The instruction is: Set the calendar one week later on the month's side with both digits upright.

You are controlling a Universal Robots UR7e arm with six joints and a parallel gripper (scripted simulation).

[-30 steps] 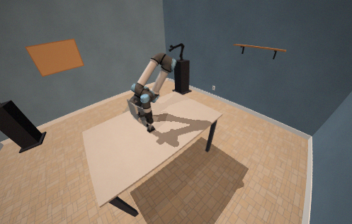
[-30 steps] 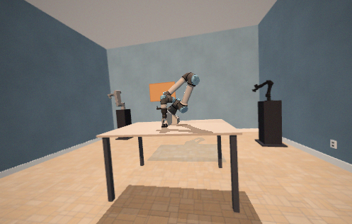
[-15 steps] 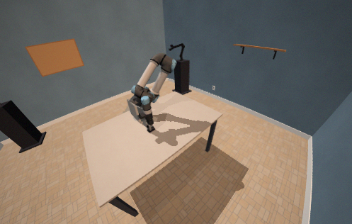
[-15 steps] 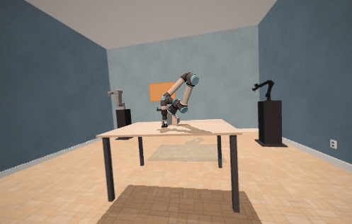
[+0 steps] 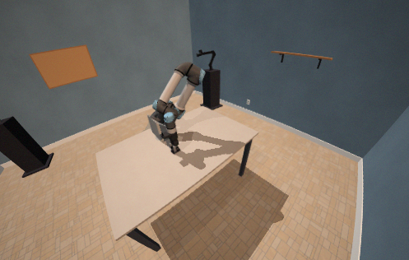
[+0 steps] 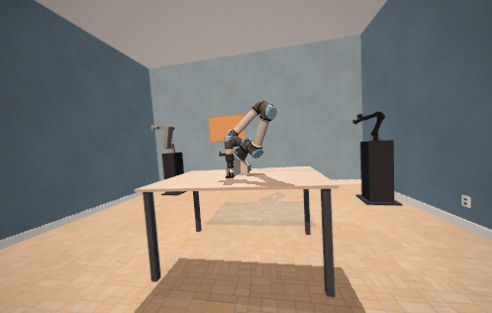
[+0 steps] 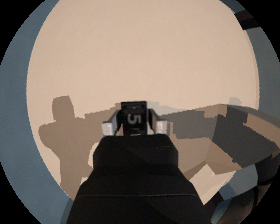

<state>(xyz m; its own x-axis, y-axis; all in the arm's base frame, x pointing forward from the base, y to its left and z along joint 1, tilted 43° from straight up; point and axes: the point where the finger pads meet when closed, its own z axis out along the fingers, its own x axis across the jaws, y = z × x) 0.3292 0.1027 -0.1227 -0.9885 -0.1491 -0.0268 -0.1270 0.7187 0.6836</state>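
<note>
Right now the dark calendar cube is 1 cm below my hand. Also, from my hand: calendar tray (2 cm to the left, 3 cm below).
</note>
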